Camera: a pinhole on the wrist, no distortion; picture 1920 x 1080 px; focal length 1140.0 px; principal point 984.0 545.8 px. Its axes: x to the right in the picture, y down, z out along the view. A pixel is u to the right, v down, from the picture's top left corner.
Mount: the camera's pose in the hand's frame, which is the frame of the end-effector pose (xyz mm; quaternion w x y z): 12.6 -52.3 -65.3 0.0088 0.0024 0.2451 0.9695
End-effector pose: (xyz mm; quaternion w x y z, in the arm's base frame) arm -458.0 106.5 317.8 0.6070 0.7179 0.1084 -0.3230
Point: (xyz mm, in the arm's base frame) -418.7 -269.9 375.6
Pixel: 813 560
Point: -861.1 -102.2 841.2
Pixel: outside the picture
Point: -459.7 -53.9 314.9
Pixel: 866 672
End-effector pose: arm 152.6 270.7 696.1 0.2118 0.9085 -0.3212 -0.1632
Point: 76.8 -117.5 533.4
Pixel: 454 315
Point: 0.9 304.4 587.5
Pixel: 1682 851
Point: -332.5 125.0 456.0
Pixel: 1452 545
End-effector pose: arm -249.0 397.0 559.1 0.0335 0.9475 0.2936 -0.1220
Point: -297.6 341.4 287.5
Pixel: 1035 884
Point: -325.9 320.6 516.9
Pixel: 1793 555
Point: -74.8 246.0 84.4
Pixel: 675 533
